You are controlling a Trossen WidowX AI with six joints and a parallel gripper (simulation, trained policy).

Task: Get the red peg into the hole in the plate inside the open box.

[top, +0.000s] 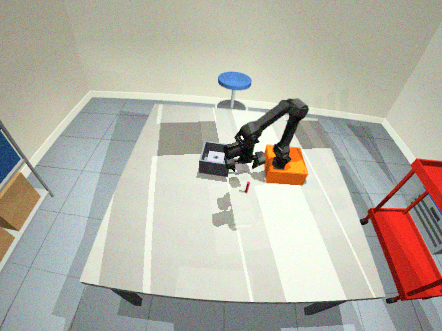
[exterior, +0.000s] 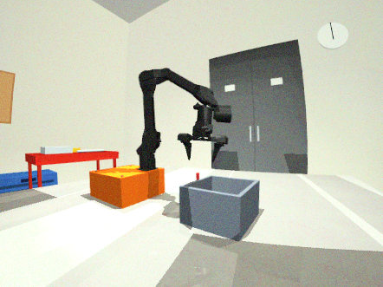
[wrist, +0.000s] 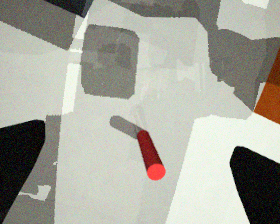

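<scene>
My gripper tip is 4 cm past the red peg, 3 cm to the right of it and 9 cm above it. Also, from my gripper tip: plate 15 cm ahead, 13 cm to the right, 9 cm below; then grey box 15 cm ahead, 13 cm to the right, 11 cm below.
</scene>
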